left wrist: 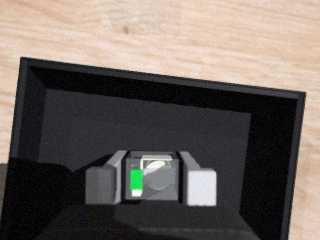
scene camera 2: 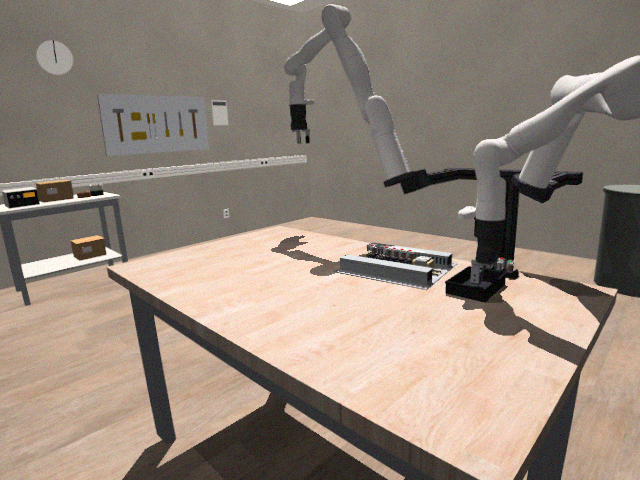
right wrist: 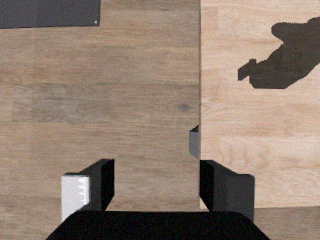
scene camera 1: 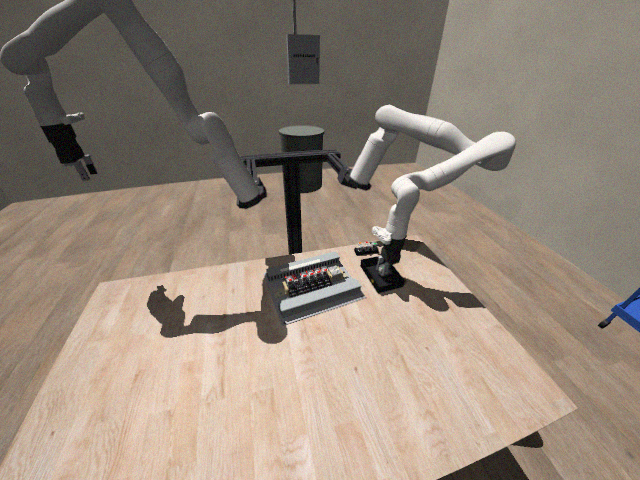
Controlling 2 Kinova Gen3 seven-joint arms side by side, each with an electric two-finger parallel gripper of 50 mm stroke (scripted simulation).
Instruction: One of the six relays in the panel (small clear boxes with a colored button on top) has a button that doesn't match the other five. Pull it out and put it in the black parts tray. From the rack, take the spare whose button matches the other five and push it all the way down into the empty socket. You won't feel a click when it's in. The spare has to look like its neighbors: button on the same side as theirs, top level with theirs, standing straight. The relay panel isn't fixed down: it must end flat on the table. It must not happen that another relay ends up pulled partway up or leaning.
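There's a relay panel here and a black parts tray, and I can see them both. I can also see my left gripper, which the left wrist view shows as well, and my right gripper, which you'd find in the right wrist view too.
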